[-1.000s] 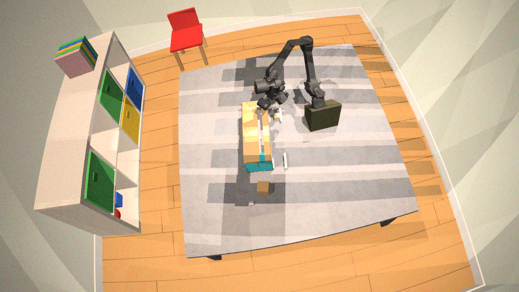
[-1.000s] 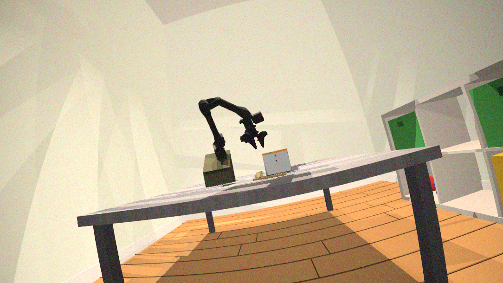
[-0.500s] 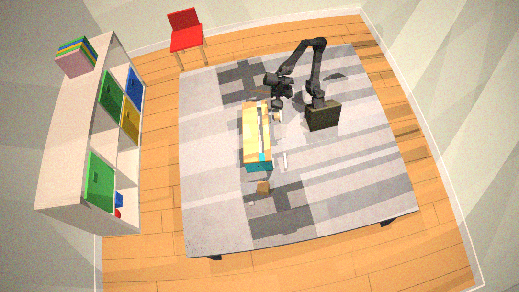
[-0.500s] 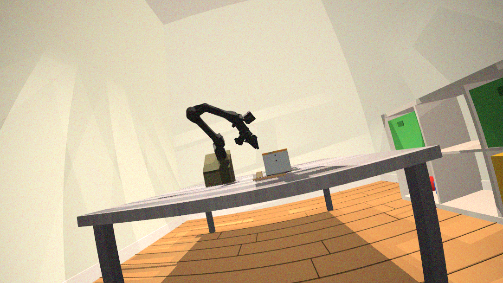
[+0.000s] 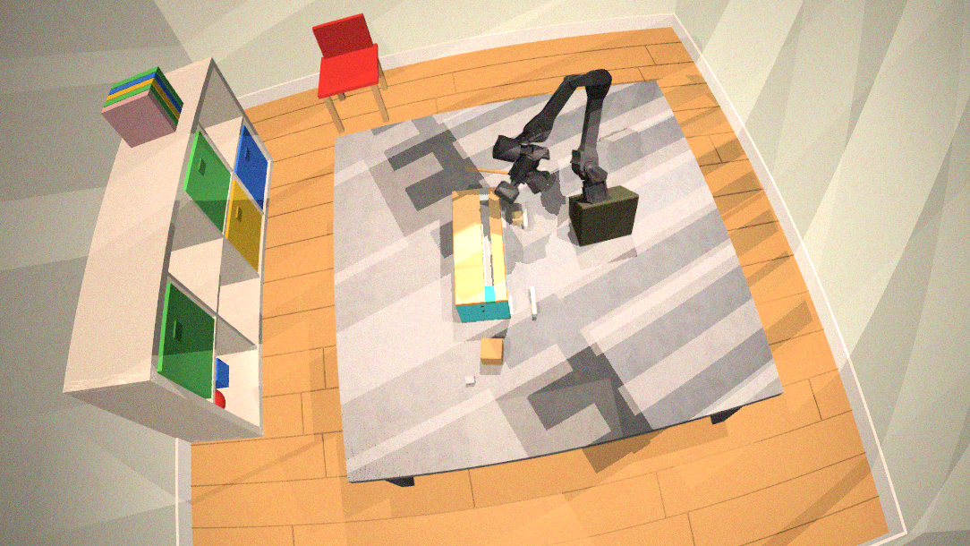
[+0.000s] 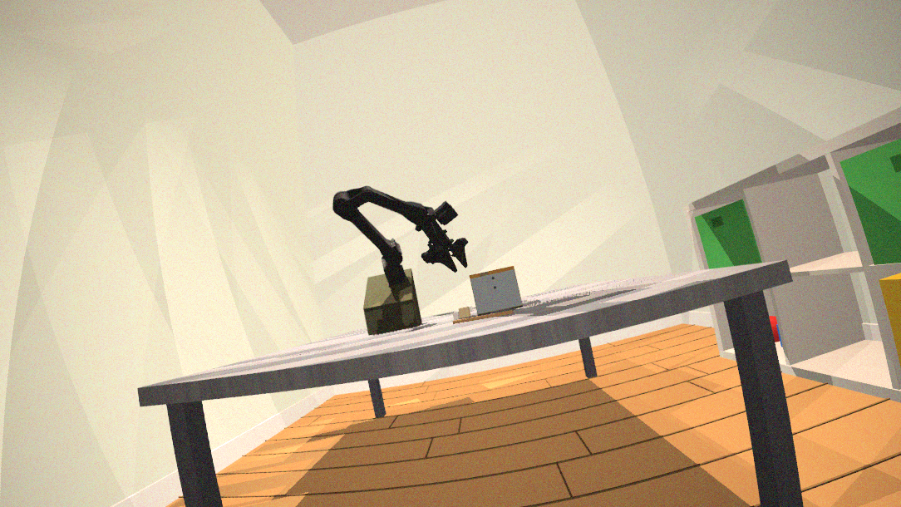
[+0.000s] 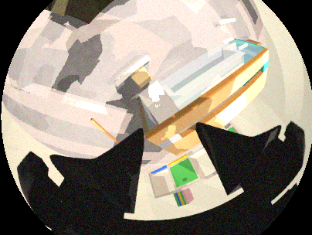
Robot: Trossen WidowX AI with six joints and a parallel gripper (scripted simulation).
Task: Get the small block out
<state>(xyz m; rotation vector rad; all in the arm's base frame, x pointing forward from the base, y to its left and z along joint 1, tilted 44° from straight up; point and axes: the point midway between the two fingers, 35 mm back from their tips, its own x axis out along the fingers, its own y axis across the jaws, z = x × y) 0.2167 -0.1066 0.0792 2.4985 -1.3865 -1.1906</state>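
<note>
Right now my gripper tip is 2 cm past the tan block, 1 cm to the right of it and 14 cm above it. The rest, counted from my gripper tip: thin orange stick: 22 cm to the right, 15 cm below; long tan box: 10 cm ahead, 12 cm to the left, 9 cm below; brown cube: 20 cm ahead, 41 cm to the left, 13 cm below.
</note>
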